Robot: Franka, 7 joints.
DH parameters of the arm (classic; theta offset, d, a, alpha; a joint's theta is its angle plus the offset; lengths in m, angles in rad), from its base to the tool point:
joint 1: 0 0.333 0 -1.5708
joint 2: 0 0 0 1.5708
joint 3: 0 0.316 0.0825 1.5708
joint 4: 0 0 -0.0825 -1.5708
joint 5: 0 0.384 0 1.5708
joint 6: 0 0 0.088 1.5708
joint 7: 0 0.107 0 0
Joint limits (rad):
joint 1: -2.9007..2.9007
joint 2: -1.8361..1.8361
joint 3: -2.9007..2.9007
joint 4: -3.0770..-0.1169
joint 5: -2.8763..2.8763
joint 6: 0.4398..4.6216
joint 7: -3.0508..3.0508
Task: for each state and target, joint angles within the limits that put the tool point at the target. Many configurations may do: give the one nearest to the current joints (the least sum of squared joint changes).
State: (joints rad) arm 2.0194 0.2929 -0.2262 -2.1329 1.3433 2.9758 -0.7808
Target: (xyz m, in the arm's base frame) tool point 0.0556 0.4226 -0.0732
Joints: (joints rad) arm 1.8409 1.0472 -0.1985 -2.1103 1.3181 2.8757 -0.7808
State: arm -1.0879 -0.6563 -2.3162 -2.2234 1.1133 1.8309 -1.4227
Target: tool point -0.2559 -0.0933 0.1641
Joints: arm -1.1135 -0.6307 -2.2842 -2.7622 0.9899 1.6416 -1.4227
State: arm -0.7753 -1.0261 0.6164 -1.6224 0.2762 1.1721 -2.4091
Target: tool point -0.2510 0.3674 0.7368
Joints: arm -0.3167 -1.5823 0.5135 -1.3687 0.2633 1.0278 -2.4091
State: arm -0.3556 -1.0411 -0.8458 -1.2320 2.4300 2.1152 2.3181
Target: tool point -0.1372 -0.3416 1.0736
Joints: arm -0.0413 -0.5795 -0.9061 -1.0091 2.4721 2.1681 2.3181
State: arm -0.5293 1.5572 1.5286 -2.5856 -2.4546 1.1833 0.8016
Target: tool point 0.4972 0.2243 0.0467
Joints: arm -0.6713 1.6431 1.2101 -2.0807 -2.4930 1.2127 0.8016
